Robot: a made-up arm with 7 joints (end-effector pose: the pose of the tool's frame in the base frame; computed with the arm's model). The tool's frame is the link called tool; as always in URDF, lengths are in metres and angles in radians. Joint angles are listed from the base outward.
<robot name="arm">
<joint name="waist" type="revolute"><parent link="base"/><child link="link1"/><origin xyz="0.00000 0.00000 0.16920" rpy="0.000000 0.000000 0.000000"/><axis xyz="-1 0 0"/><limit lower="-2.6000" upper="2.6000"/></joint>
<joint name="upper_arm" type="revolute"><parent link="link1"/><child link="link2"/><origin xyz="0.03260 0.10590 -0.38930" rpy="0.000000 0.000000 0.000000"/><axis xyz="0 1 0"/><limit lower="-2.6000" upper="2.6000"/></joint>
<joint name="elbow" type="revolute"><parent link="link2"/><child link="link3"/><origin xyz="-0.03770 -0.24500 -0.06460" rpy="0.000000 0.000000 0.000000"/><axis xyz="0 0 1"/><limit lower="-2.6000" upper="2.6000"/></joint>
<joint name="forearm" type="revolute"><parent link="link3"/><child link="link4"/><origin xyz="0.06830 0.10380 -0.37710" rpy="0.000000 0.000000 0.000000"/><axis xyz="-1 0 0"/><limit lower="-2.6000" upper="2.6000"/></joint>
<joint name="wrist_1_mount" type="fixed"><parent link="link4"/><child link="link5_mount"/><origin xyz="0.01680 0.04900 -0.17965" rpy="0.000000 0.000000 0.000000"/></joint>
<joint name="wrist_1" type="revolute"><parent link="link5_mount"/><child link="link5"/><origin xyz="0.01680 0.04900 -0.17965" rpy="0.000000 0.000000 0.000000"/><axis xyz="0 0 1"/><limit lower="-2.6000" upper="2.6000"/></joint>
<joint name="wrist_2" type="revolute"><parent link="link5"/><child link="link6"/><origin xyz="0.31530 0.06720 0.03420" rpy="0.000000 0.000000 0.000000"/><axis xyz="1 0 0"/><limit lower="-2.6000" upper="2.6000"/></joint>
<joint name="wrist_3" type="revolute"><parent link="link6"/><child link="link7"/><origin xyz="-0.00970 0.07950 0.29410" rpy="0.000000 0.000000 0.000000"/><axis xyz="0 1 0"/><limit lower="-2.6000" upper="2.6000"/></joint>
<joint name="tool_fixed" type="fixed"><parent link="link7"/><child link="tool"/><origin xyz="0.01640 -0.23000 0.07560" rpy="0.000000 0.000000 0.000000"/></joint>
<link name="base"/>
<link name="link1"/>
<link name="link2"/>
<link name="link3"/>
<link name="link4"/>
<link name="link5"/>
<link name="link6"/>
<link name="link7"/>
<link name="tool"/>
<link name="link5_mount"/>
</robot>
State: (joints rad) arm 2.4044 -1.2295 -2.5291 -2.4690 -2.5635 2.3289 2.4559
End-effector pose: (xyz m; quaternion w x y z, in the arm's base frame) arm 0.2112 0.3534 0.4962 0.2048 -0.6747 0.1186 -0.6991
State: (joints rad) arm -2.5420 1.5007 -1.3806 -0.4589 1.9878 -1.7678 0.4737
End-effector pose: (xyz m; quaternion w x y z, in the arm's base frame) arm -0.5005 0.0957 0.9856 0.7903 0.4059 -0.2727 0.3691
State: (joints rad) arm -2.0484 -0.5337 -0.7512 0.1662 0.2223 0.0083 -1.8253
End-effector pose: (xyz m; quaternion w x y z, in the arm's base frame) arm 0.5593 0.6894 0.2386 0.3902 0.2330 -0.3127 -0.8341
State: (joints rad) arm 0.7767 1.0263 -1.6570 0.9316 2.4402 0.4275 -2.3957
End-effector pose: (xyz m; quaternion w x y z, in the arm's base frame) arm -0.6070 -0.8117 -0.3923 0.8909 -0.1554 -0.2700 -0.3304
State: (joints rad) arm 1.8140 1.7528 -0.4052 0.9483 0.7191 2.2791 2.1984
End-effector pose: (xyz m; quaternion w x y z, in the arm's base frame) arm -1.0424 -0.3077 0.7233 0.2141 0.7928 0.3371 -0.4605
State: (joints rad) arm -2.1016 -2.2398 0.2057 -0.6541 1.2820 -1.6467 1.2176
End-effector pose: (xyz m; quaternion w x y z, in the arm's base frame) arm 0.4329 0.1745 0.8446 0.3774 0.1352 -0.0963 -0.9111
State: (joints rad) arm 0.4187 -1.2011 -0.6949 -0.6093 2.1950 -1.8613 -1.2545
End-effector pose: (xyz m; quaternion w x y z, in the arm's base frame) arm 0.5815 -0.0019 -0.6594 0.6079 0.4158 0.6078 -0.2968
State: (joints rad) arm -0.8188 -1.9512 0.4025 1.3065 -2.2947 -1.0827 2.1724
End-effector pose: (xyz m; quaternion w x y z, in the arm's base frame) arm 0.1861 0.1144 -0.1865 0.0497 -0.9848 0.1639 -0.0292
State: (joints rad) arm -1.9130 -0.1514 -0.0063 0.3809 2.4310 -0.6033 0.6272
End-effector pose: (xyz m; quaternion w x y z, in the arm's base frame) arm -0.1907 0.7954 0.6605 0.6006 -0.0257 -0.6686 0.4377
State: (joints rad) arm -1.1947 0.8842 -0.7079 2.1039 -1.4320 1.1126 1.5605
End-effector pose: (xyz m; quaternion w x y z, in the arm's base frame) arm -0.0466 0.2356 -0.0308 0.8202 -0.0024 0.5669 -0.0768
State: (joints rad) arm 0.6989 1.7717 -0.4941 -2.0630 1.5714 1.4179 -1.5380
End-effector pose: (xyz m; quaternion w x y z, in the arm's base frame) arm -0.0066 -0.5548 -0.4478 0.3016 0.5555 -0.5879 -0.5049
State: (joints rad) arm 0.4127 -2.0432 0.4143 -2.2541 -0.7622 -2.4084 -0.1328
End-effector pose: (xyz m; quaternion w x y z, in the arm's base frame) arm -0.1621 0.3894 -0.0653 0.5148 -0.5498 -0.5951 0.2802
